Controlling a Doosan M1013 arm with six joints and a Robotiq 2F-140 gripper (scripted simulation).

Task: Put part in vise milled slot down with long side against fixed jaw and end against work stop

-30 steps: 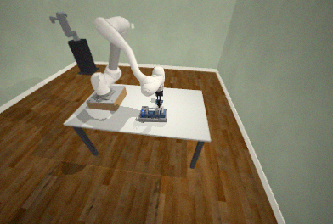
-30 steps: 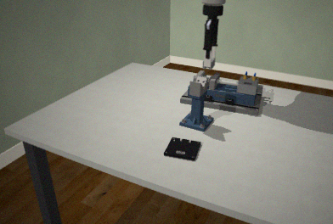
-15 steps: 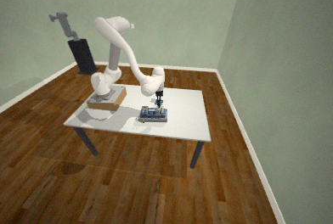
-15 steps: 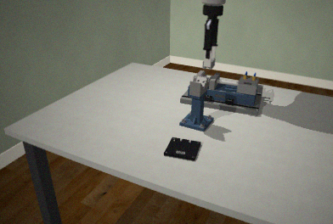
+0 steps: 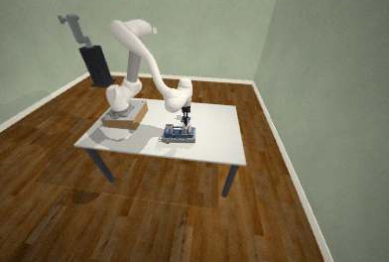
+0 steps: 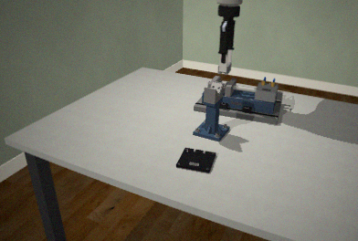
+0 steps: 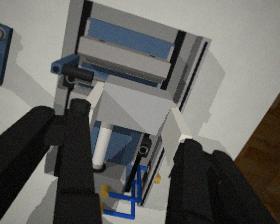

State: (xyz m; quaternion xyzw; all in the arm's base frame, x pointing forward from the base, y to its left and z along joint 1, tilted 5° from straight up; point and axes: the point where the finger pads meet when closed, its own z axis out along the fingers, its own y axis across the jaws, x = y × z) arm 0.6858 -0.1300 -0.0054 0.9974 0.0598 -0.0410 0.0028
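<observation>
The part is 30 mm below my hand. Round my hand: cylinder rod 90 mm behind, 10 mm to the left, 90 mm below; fixed jaw 30 mm ahead, 20 mm to the left, 90 mm below; work stop 10 mm behind, 70 mm to the left, 80 mm below.
</observation>
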